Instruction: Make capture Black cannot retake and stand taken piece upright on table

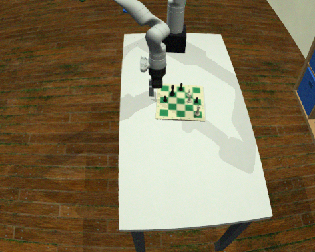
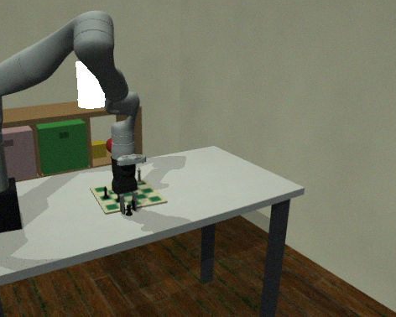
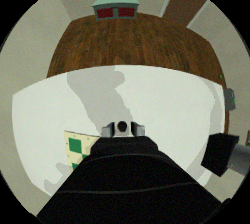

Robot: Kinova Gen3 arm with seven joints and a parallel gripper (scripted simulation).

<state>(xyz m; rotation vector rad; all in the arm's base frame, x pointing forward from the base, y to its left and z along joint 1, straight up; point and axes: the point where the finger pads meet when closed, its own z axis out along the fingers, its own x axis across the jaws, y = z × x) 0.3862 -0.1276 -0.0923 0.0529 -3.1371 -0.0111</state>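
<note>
The green-and-cream chessboard is 5 cm ahead of my hand, 14 cm to the left of it and 3 cm below it. The rest, counted from my hand: tall white piece: 13 cm ahead, 20 cm to the left, 1 cm above; tall black piece: 1 cm ahead, 10 cm to the left, 1 cm above.
</note>
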